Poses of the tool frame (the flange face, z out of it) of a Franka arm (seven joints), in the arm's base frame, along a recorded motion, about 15 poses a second.
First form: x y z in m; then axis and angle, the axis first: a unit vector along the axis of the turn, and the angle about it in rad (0 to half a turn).
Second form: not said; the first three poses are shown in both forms.
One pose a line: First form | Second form
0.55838 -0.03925 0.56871 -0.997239 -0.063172 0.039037 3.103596 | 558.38 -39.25 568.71 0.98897 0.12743 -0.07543 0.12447 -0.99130 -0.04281
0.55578 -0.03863 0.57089 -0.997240 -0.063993 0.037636 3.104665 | 555.78 -38.63 570.89 0.98898 0.12898 -0.07268 0.12620 -0.99113 -0.04163
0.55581 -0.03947 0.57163 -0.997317 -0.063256 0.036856 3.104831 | 555.81 -39.47 571.63 0.98928 0.12748 -0.07116 0.12478 -0.99132 -0.04132
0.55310 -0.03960 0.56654 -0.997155 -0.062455 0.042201 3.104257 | 553.10 -39.60 566.54 0.98864 0.12609 -0.08180 0.12294 -0.99150 -0.04249
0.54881 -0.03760 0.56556 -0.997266 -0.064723 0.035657 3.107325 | 548.81 -37.60 565.56 0.98908 0.13028 -0.06888 0.12783 -0.99104 -0.03878
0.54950 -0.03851 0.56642 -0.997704 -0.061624 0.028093 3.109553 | 549.50 -38.51 566.42 0.99083 0.12383 -0.05407 0.12203 -0.99189 -0.03542
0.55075 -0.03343 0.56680 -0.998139 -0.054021 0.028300 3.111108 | 550.75 -33.43 566.80 0.99256 0.10868 -0.05483 0.10695 -0.99370 -0.03348
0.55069 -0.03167 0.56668 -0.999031 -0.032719 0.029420 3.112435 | 550.69 -31.67 566.68 0.99613 0.06622 -0.05782 0.06450 -0.99743 -0.03105
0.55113 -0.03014 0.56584 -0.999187 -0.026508 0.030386 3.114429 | 551.13 -30.14 565.84 0.99675 0.05379 -0.05999 0.05214 -0.99823 -0.02875
